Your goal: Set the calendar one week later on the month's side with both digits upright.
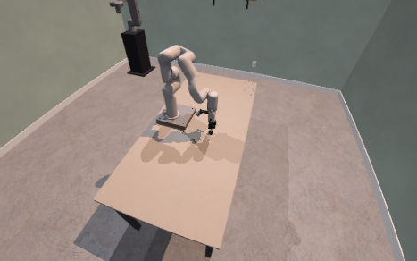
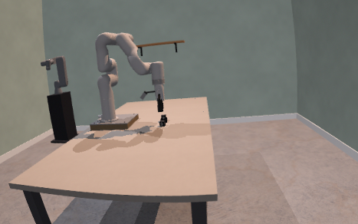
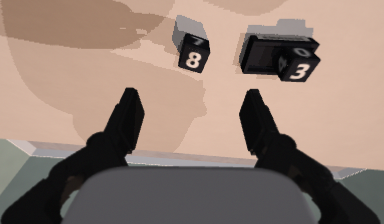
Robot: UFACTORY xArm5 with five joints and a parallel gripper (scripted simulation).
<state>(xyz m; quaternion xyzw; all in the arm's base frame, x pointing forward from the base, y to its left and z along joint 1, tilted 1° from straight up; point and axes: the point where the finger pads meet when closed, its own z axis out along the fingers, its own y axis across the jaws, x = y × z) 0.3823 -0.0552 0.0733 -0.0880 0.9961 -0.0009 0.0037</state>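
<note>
Now: hand 90 mm above the black cube. Also, from my hand: black calendar tray 10 mm behind, 100 mm to the left, 100 mm below.
</note>
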